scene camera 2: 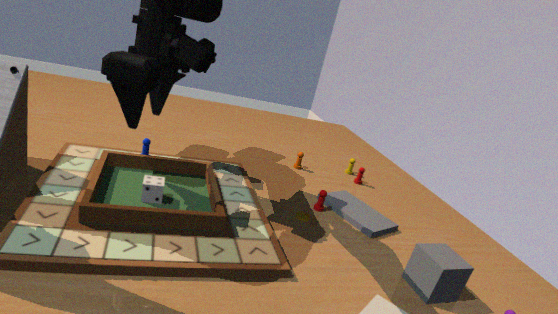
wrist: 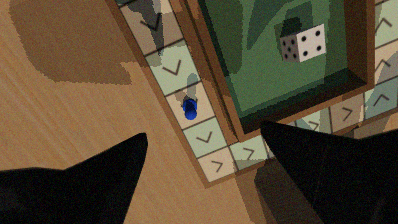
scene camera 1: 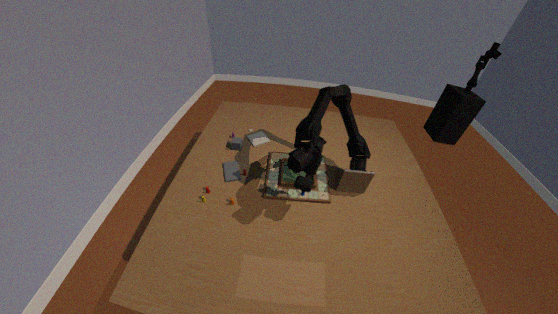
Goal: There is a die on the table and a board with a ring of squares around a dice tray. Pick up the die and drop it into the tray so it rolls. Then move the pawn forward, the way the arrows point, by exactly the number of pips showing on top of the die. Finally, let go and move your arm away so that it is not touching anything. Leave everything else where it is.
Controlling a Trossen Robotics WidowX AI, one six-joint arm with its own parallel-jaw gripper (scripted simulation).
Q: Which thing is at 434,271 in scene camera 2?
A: A grey block.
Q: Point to a grey slab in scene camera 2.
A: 372,223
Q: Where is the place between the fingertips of the gripper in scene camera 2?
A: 145,121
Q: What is the gripper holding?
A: Nothing.
